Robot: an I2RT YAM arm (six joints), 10 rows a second.
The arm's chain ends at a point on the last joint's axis. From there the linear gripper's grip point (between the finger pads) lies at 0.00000 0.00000 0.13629 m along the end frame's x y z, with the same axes.
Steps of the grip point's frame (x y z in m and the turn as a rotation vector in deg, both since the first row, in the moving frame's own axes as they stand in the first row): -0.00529, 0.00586, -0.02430, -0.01, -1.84, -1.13; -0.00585, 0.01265, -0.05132, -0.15, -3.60, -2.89; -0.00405, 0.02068, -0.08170, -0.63, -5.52, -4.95; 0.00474, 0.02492, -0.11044, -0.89, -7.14, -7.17; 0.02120, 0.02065, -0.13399, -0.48, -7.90, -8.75; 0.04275, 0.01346, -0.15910, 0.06, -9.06, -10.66
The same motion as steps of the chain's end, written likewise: -0.00091, 0.00579, -0.02423, -0.01, -1.84, -1.13; 0.00270, 0.01208, -0.05105, -0.15, -3.60, -2.89; 0.00898, 0.01862, -0.08106, -0.63, -5.52, -4.95; 0.02150, 0.02175, -0.10937, -0.89, -7.14, -7.17; 0.03977, 0.01809, -0.13269, -0.48, -7.90, -8.75; 0.06410, 0.01161, -0.15740, 0.06, -9.06, -10.66
